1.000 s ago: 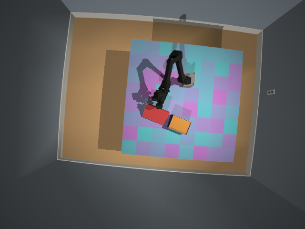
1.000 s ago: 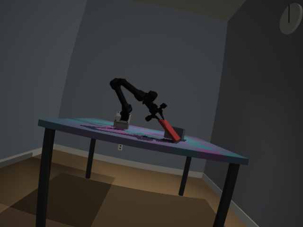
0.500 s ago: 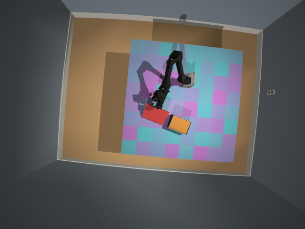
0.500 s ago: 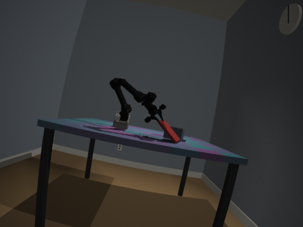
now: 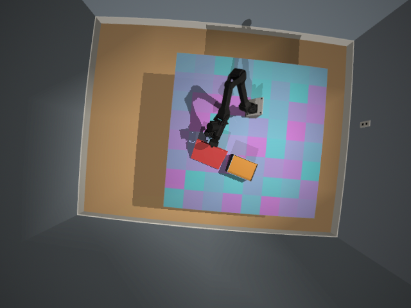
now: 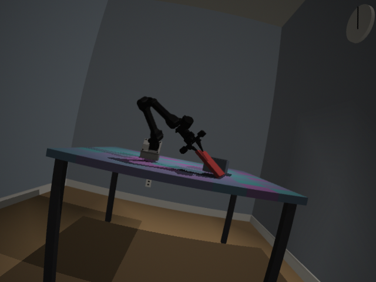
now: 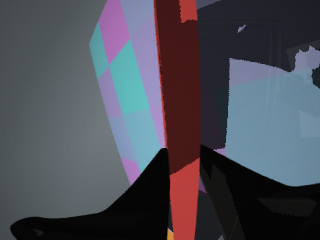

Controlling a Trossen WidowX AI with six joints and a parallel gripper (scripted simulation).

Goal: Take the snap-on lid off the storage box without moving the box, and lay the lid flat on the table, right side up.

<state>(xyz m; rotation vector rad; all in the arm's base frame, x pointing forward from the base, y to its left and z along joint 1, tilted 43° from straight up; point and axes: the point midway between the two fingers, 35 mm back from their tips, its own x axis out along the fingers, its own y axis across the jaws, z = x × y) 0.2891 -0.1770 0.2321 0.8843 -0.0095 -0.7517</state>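
My gripper tip is 70 mm short of the red lid, 50 mm above it and 20 mm to the left of it. Also, from my gripper tip: grey storage box: 250 mm to the left, 140 mm ahead, 70 mm below.
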